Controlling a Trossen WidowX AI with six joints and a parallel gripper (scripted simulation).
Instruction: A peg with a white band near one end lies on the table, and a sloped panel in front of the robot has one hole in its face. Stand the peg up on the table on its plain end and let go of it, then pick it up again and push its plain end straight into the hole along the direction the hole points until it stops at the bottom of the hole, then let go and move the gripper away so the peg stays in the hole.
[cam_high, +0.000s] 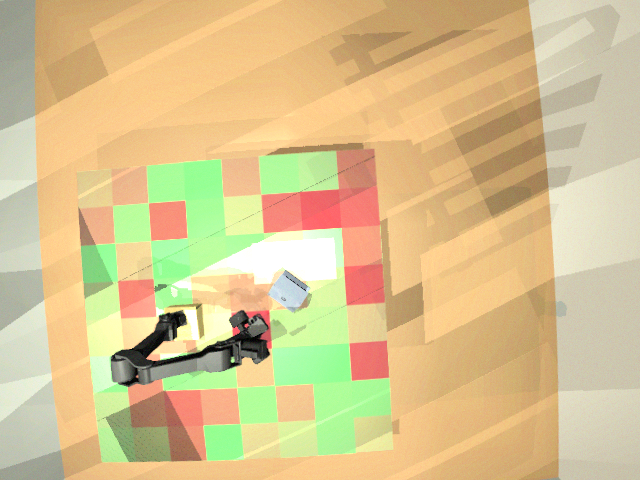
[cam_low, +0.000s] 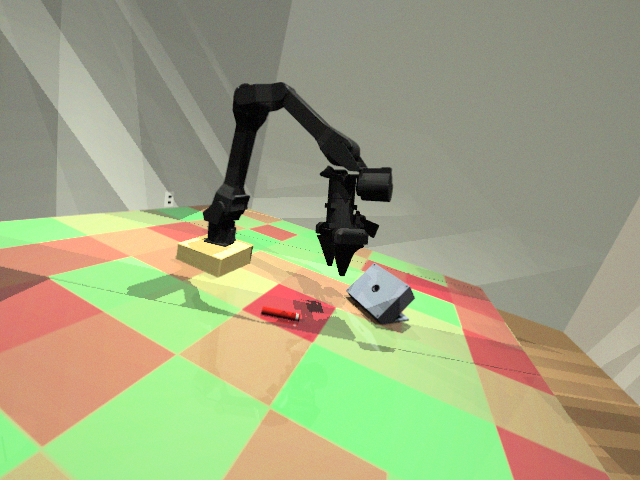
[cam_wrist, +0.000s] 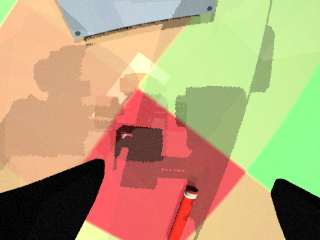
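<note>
Now: gripper tip 70 mm past the red peg, 60 mm to the left of it and 100 mm above it. From my gripper tip the other things lie so: grey sloped panel (130 mm ahead, 100 mm to the left, 60 mm below).
</note>
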